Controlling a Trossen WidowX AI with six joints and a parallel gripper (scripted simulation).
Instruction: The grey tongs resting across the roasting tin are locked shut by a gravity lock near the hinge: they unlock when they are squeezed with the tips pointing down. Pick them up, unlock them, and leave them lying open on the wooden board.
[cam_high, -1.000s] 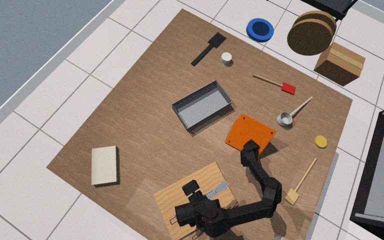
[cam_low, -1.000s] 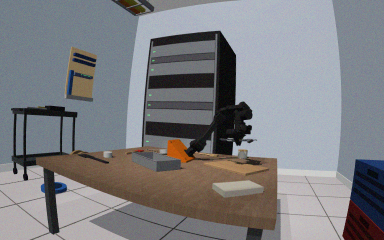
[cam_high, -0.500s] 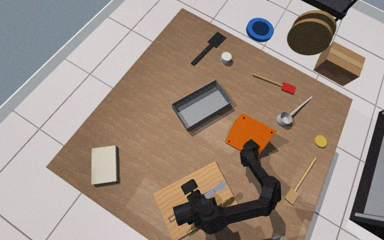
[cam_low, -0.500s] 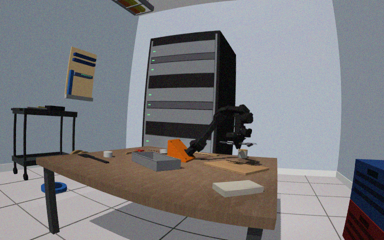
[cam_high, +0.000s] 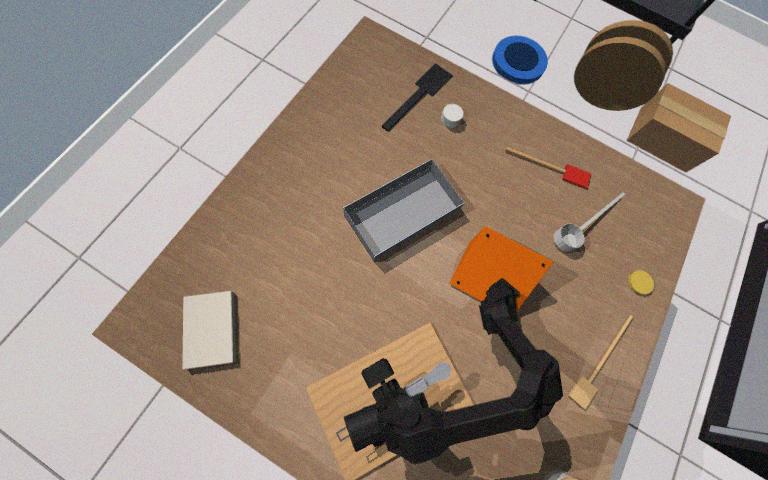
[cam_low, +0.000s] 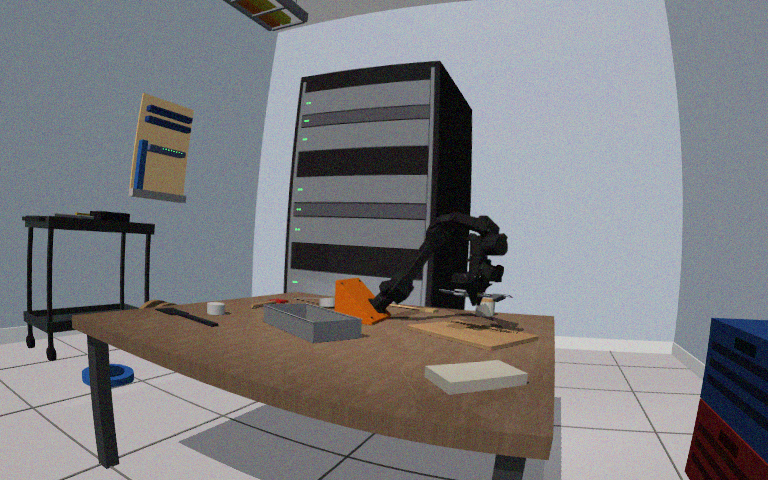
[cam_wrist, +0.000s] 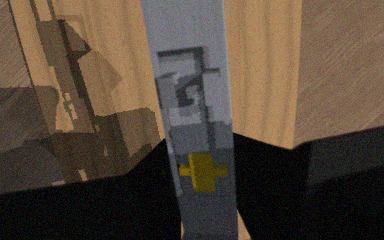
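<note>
Now: the wooden board 1 cm behind my gripper tip, 1 cm to the right of it and 9 cm below it. From my gripper tip the other things lie so: yellow lock piece: 4 cm above; then grey roasting tin: 27 cm ahead, 43 cm to the right, 7 cm below; then block: 46 cm ahead, 15 cm to the left, 9 cm below.
</note>
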